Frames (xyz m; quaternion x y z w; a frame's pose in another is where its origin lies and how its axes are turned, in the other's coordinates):
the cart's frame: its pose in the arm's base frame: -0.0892 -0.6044 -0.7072 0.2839 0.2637 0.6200 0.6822
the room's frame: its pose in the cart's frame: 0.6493 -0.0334 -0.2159 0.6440 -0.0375 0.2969 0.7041
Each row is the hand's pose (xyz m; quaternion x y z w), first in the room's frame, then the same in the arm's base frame.
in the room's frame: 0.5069 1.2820 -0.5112 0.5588 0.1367 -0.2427 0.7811
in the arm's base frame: 0.2551 -0.3267 0.4714 -0.4695 -0.8240 -0.1641 0.2713
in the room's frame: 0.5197 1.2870 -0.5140 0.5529 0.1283 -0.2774 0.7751
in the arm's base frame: 0.2574 -0.3196 0.4832 -0.4518 -0.8432 -0.1536 0.2477
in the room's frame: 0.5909 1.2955 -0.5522 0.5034 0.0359 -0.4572 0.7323
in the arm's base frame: 0.2411 -0.2755 0.5494 -0.3709 -0.9219 -0.0669 0.0900
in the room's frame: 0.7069 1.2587 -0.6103 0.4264 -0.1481 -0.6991 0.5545
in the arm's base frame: 0.1880 -0.1763 0.6238 0.1991 0.9586 -0.1442 0.1435
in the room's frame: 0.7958 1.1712 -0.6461 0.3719 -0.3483 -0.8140 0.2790
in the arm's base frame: 0.1191 -0.0674 0.6393 0.0256 0.8631 -0.4071 0.2977
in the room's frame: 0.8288 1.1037 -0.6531 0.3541 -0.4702 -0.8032 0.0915
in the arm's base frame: 0.0779 -0.0073 0.6200 -0.0545 0.7429 -0.5736 0.3407
